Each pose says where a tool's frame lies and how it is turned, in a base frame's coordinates. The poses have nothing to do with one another.
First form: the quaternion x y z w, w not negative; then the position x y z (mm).
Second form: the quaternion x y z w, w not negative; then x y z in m. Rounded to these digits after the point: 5 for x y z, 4 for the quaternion.
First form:
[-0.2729 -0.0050 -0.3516 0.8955 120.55 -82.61 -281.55]
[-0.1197 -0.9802 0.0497 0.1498 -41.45 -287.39 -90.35]
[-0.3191 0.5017 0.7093 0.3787 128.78 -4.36 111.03]
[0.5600 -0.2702 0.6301 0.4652 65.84 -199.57 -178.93]
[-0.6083 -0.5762 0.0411 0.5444 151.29 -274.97 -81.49]
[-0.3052 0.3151 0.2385 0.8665 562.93 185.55 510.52]
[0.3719 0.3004 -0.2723 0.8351 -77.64 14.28 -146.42]
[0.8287 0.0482 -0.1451 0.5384 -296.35 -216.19 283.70]
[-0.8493 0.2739 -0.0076 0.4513 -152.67 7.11 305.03]
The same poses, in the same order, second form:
[-0.2729 -0.0050 -0.3516 0.8955 0.12055 -0.08261 -0.28155]
[-0.1197 -0.9802 0.0497 0.1498 -0.04145 -0.28739 -0.09035]
[-0.3191 0.5017 0.7093 0.3787 0.12878 -0.00436 0.11103]
[0.5600 -0.2702 0.6301 0.4652 0.06584 -0.19957 -0.17893]
[-0.6083 -0.5762 0.0411 0.5444 0.15129 -0.27497 -0.08149]
[-0.3052 0.3151 0.2385 0.8665 0.56293 0.18555 0.51052]
[0.3719 0.3004 -0.2723 0.8351 -0.07764 0.01428 -0.14642]
[0.8287 0.0482 -0.1451 0.5384 -0.29635 -0.21619 0.28370]
[-0.8493 0.2739 -0.0076 0.4513 -0.15267 0.00711 0.30503]

